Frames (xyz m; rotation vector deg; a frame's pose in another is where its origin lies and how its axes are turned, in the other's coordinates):
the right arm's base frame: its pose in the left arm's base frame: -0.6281 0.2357 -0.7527 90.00 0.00 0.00
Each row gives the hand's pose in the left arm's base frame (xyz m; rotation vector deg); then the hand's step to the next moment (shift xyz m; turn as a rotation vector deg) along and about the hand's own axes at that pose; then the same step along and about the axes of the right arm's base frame.
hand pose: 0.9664 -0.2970 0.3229 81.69 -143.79 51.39
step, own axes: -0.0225 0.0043 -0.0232 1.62 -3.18 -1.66
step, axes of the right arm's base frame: 0.0047 0.0086 -0.0311 1.40 3.35 1.51
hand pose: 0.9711 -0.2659 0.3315 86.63 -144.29 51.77
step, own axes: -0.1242 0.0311 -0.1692 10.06 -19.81 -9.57
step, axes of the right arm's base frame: -0.0012 0.0828 -0.1953 8.95 20.23 9.78
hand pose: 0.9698 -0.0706 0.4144 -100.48 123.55 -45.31
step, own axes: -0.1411 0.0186 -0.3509 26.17 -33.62 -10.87
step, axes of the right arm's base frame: -0.1609 0.2579 -0.2258 15.73 31.21 26.68
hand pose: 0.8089 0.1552 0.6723 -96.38 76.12 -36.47
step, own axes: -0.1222 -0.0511 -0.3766 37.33 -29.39 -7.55
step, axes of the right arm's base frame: -0.3174 0.2421 0.0018 19.64 24.58 36.39
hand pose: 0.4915 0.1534 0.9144 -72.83 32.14 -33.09
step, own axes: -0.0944 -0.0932 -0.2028 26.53 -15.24 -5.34
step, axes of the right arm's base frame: -0.2143 0.0562 0.0982 14.48 11.96 24.74
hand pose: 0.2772 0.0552 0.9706 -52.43 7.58 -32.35
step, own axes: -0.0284 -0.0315 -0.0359 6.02 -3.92 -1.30
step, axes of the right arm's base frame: -0.0491 -0.0010 0.0259 3.07 3.02 5.90
